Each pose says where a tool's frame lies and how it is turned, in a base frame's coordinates. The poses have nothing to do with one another.
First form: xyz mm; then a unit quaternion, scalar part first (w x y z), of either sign.
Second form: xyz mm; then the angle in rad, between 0 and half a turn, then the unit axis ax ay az. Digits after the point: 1 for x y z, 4 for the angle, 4 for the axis.
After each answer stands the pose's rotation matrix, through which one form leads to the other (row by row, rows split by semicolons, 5 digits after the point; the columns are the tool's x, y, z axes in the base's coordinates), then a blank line. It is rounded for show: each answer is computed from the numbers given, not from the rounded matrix.
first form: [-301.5, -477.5, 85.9, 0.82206, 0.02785, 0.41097, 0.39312]
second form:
[-301.5, -477.5, 85.9, 1.2116, 0.0489, 0.7218, 0.6904]
0.35312 -0.62345 0.69758; 0.66923 0.68936 0.27733; -0.65379 0.36891 0.66066

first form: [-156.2, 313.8, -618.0, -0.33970, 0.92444, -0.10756, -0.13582]
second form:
[-156.2, 313.8, -618.0, 2.4484, -0.9829, 0.1144, 0.1444]
0.93997 -0.29114 -0.17804; -0.10659 -0.74607 0.65728; -0.32419 -0.59885 -0.73231

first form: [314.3, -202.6, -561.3, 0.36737, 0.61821, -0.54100, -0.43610]
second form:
[314.3, -202.6, -561.3, 2.3892, 0.6647, -0.5817, -0.4689]
0.03428 -0.34848 -0.93669; -0.98931 -0.14472 0.01764; -0.14171 0.92608 -0.34972

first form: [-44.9, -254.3, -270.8, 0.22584, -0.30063, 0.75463, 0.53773]
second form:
[-44.9, -254.3, -270.8, 2.6860, -0.3086, 0.7746, 0.5520]
-0.71724 -0.69661 0.01754; -0.21085 0.24094 0.94736; -0.66417 0.67578 -0.31969

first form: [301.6, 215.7, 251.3, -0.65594, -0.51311, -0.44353, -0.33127]
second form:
[301.6, 215.7, 251.3, 1.7107, 0.6798, 0.5876, 0.4389]
0.38708 0.02057 0.92182; 0.88975 0.25396 -0.37928; -0.24190 0.96700 0.08000

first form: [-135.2, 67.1, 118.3, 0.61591, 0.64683, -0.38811, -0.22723]
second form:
[-135.2, 67.1, 118.3, 1.8145, 0.8210, -0.4926, -0.2884]
0.59547 -0.22218 -0.77204; -0.78199 0.05995 -0.62040; 0.18412 0.97316 -0.13804

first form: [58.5, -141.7, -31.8, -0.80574, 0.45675, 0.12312, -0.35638]
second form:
[58.5, -141.7, -31.8, 1.2677, -0.7712, -0.2079, 0.6017]
0.71567 -0.46183 -0.52396; 0.68677 0.32875 0.64829; -0.12715 -0.82380 0.55244

